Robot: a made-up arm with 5 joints. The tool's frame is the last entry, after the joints.
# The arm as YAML. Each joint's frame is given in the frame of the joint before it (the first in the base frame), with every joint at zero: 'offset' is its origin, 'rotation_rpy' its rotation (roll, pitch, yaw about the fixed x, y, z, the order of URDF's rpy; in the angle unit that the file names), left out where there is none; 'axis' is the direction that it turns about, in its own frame. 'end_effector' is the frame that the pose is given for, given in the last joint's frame.
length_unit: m
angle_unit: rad
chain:
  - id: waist
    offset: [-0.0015, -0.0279, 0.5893]
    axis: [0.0, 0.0, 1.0]
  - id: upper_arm
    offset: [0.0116, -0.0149, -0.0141]
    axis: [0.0, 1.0, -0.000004]
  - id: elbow
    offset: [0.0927, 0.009, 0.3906]
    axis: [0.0, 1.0, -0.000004]
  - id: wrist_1
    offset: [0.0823, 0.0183, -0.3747]
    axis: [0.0, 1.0, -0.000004]
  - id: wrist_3
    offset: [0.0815, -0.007, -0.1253]
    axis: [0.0, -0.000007, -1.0]
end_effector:
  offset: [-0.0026, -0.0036, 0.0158]
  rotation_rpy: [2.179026, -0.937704, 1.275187]
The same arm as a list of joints. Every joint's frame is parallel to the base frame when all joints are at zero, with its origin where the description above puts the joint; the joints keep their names.
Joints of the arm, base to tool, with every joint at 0 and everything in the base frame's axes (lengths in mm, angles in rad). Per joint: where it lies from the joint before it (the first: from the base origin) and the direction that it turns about. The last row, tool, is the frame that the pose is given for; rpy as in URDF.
waist: axis +z xyz -1.5 -27.9 589.3
upper_arm: axis +y xyz 11.6 -14.9 -14.1
elbow: axis +y xyz 92.7 9.0 390.6
wrist_1: axis +y xyz 82.3 18.3 -374.7
wrist_3: axis -z xyz 81.5 -7.0 -125.3
tool: xyz -2.6 -3.6 15.8 rpy 2.1790 -0.9377 1.2752

